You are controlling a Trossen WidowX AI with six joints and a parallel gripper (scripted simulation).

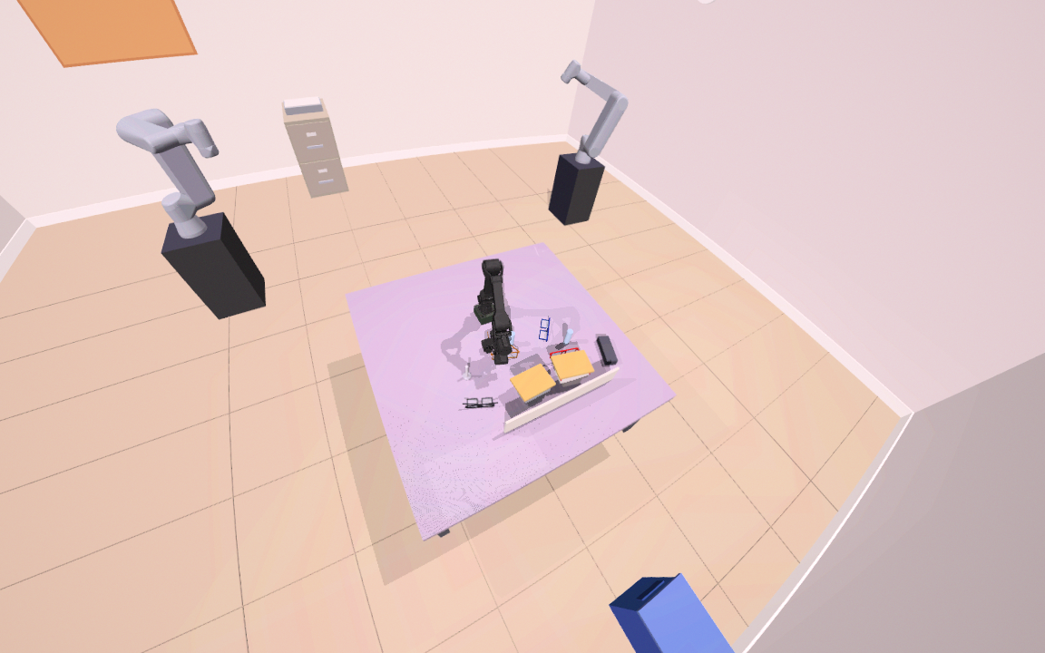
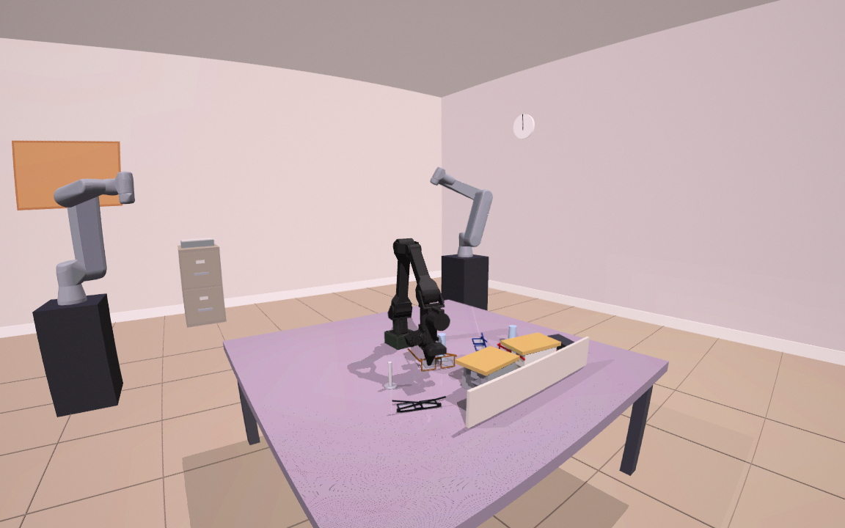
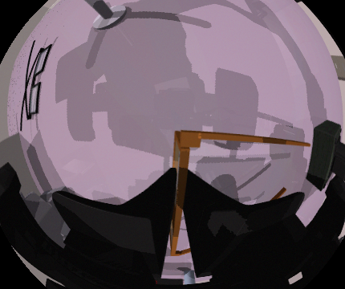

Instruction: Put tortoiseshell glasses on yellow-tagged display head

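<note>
My gripper tip is 17 cm to the left of the post and 3 cm short of it. The rest, counted from my gripper tip: white board (34 cm ahead, 16 cm to the left, 4 cm above); black case (54 cm to the left, 20 cm ahead).
</note>
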